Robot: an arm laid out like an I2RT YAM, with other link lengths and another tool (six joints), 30 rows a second.
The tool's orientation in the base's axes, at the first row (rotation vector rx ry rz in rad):
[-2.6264 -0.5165 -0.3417]
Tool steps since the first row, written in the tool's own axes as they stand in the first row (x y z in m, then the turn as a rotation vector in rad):
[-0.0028 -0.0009 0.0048 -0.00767 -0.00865 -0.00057]
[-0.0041 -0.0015 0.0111 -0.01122 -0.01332 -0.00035]
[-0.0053 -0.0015 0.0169 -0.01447 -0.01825 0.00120]
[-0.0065 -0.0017 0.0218 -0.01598 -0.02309 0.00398]
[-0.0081 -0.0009 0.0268 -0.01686 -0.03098 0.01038]
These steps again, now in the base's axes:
[-0.0022 0.0021 -0.0047 -0.01052 0.00464 0.00128]
[-0.0026 0.0052 -0.0104 -0.01560 0.00757 0.00170]
[-0.0028 0.0075 -0.0159 -0.02030 0.01143 0.00115]
[-0.0032 0.0096 -0.0205 -0.02321 0.01630 0.00004]
[-0.0036 0.0107 -0.0256 -0.02625 0.02557 -0.00290]

